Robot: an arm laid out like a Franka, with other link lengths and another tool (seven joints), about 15 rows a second.
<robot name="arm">
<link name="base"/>
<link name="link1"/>
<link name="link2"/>
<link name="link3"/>
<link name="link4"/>
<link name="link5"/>
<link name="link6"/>
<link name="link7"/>
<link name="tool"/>
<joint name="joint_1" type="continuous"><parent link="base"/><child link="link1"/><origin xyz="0 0 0.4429"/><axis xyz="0 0 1"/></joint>
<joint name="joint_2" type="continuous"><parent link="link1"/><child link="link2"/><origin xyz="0 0 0" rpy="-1.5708 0 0"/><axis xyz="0 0 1"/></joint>
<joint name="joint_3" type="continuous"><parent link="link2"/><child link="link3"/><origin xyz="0 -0.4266 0" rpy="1.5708 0 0"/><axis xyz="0 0 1"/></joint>
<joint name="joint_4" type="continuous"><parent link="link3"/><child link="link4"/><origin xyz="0.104 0 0" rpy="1.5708 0 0"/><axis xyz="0 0 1"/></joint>
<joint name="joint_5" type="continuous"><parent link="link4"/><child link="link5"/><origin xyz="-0.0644 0.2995 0" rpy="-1.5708 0 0"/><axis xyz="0 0 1"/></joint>
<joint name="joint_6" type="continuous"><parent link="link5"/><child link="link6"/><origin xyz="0 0 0" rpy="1.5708 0 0"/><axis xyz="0 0 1"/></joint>
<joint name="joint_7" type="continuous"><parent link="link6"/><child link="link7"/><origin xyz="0.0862 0 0" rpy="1.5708 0 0"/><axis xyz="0 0 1"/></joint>
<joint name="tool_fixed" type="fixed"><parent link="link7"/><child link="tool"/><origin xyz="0.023 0.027 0.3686" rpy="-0.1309 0 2.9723"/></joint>
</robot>
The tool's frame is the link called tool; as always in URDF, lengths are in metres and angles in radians. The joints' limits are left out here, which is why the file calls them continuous.
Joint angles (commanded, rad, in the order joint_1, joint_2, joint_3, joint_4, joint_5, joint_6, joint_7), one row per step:
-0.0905, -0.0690, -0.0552, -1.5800, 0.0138, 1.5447, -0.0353
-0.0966, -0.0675, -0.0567, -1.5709, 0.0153, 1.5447, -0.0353
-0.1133, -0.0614, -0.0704, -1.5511, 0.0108, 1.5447, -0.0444
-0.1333, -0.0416, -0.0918, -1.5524, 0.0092, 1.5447, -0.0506
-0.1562, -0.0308, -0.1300, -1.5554, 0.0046, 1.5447, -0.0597
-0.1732, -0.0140, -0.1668, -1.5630, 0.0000, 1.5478, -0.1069
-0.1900, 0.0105, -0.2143, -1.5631, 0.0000, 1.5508, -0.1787
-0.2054, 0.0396, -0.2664, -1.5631, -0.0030, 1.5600, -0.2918
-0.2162, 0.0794, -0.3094, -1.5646, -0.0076, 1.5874, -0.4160
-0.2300, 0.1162, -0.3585, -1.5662, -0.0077, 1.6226, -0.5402
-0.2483, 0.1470, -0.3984, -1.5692, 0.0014, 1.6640, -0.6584
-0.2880, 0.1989, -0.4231, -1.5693, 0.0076, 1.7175, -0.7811
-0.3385, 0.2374, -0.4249, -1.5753, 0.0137, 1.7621, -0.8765
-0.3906, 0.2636, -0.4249, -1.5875, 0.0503, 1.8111, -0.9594
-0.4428, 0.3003, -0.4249, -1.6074, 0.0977, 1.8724, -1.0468
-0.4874, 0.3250, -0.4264, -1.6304, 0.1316, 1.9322, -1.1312
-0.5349, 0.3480, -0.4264, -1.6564, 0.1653, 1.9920, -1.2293
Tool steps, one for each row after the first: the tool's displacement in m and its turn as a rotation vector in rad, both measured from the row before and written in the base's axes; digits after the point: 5 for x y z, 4 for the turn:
0.00212, -0.00356, 0.00304, 0.0004, -0.0077, -0.0075
0.00312, -0.01746, 0.00538, -0.0067, -0.0129, -0.0217
-0.00245, -0.02111, -0.01046, 0.0019, 0.0211, -0.0353
-0.00866, -0.03115, -0.00664, -0.0010, 0.0145, -0.0522
-0.00749, -0.02650, -0.01109, 0.0001, 0.0220, -0.0067
-0.00708, -0.02981, -0.01191, 0.0042, 0.0210, 0.0075
-0.00674, -0.03206, -0.01338, 0.0015, 0.0210, 0.0457
0.00086, -0.02888, -0.01754, -0.0041, 0.0185, 0.0711
-0.00150, -0.03291, -0.01531, -0.0061, 0.0092, 0.0626
-0.00011, -0.02938, -0.01242, -0.0045, -0.0036, 0.0610
-0.00051, -0.03713, -0.02162, -0.0103, 0.0090, 0.0608
-0.00518, -0.02949, -0.01925, -0.0025, 0.0076, 0.0446
-0.00172, -0.02242, -0.01553, 0.0135, -0.0242, 0.0242
-0.00078, -0.02256, -0.02343, 0.0167, -0.0263, 0.0223
-0.00526, -0.02250, -0.01739, 0.0017, -0.0242, 0.0255
-0.00924, -0.02251, -0.01750, -0.0009, -0.0227, 0.0346

